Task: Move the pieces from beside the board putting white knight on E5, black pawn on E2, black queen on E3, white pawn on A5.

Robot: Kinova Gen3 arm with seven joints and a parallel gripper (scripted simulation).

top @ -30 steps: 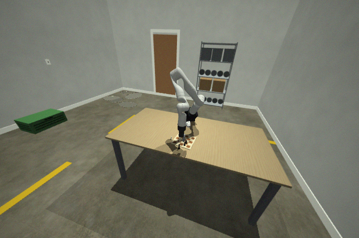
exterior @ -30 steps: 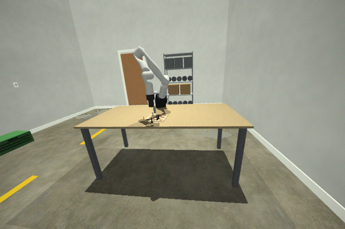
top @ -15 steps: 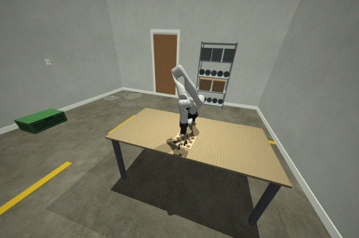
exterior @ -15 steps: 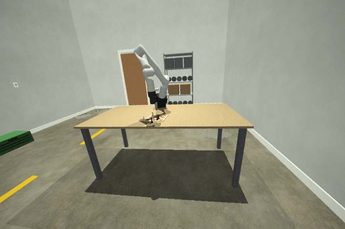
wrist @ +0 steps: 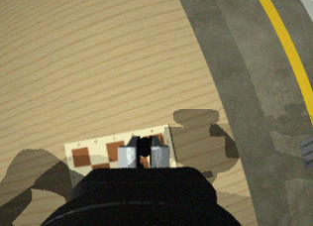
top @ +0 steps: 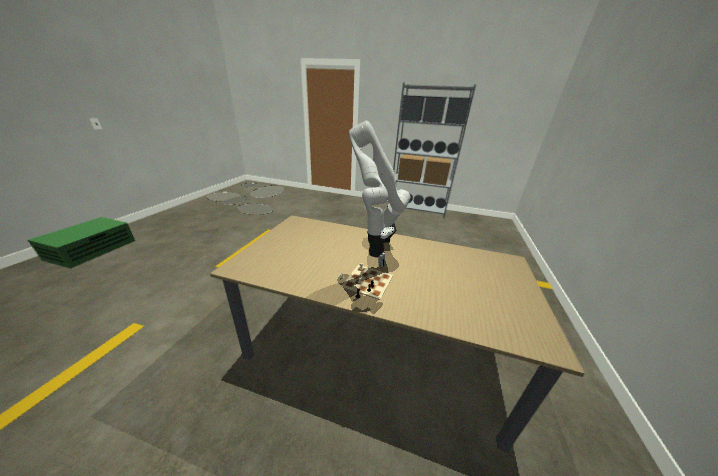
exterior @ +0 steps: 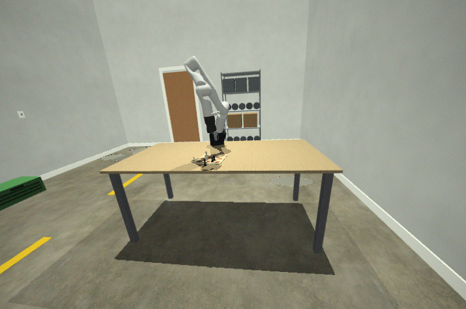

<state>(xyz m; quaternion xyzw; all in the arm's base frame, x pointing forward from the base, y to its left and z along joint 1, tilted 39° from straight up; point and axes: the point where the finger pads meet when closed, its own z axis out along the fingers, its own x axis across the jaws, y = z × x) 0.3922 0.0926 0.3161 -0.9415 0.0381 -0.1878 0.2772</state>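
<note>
My hand is 200 mm above the chessboard, 100 mm to the left of it and 60 mm past it. Also, from my hand: black pawn 10 mm below; black queen 180 mm below, 70 mm to the right, 70 mm ahead; white pawn 230 mm to the right, 190 mm below.
</note>
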